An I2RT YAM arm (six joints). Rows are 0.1 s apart.
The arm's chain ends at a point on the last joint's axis. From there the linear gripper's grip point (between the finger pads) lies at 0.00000 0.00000 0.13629 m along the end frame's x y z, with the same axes.
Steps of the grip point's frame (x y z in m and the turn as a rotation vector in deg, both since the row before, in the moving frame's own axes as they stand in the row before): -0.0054, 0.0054, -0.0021, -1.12, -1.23, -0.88; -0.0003, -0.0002, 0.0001, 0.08, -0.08, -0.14; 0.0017, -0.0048, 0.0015, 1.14, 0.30, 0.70; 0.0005, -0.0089, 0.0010, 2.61, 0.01, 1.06; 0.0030, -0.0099, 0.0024, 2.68, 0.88, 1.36; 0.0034, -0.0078, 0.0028, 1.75, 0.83, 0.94; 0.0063, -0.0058, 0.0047, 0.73, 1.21, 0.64; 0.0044, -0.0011, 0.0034, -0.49, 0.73, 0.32
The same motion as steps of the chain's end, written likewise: -0.0025, 0.0027, -0.0020, -1.12, -1.23, -0.88; -0.0001, 0.0000, 0.0001, 0.08, -0.08, -0.14; 0.0010, -0.0021, 0.0015, 1.14, 0.30, 0.70; 0.0004, -0.0027, 0.0011, 2.61, 0.01, 1.06; 0.0008, -0.0036, 0.0026, 2.68, 0.88, 1.36; 0.0014, -0.0037, 0.0029, 1.75, 0.83, 0.94; 0.0034, -0.0041, 0.0047, 0.73, 1.21, 0.64; 0.0027, -0.0023, 0.0034, -0.49, 0.73, 0.32
